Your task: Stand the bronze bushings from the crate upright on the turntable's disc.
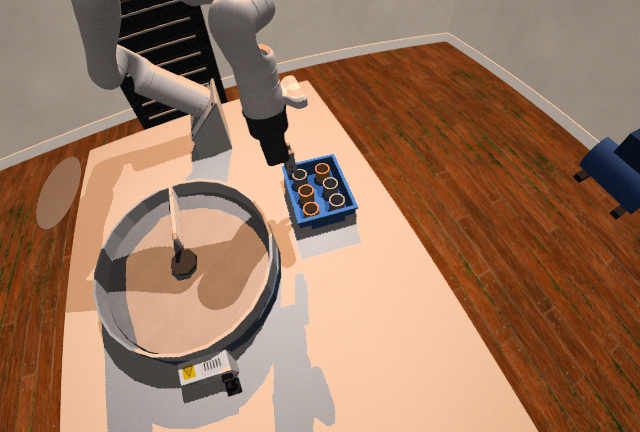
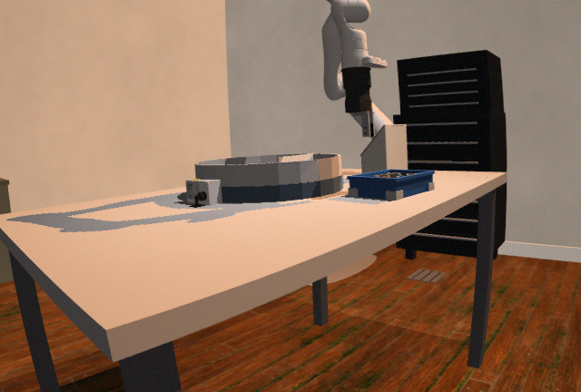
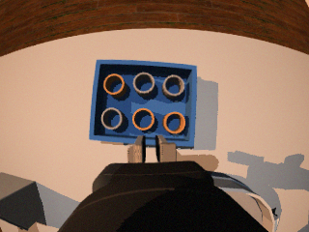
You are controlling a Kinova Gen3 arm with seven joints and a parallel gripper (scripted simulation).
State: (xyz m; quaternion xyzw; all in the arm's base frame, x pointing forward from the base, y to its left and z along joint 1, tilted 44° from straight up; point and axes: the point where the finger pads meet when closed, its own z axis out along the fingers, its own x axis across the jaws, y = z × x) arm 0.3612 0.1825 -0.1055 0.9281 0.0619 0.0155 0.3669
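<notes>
Now: the blue crate 1 cm behind my hand, 6 cm to the left of it and 14 cm below it. From my hand the other things lie so: turntable disc 11 cm ahead, 28 cm to the right, 11 cm below.
</notes>
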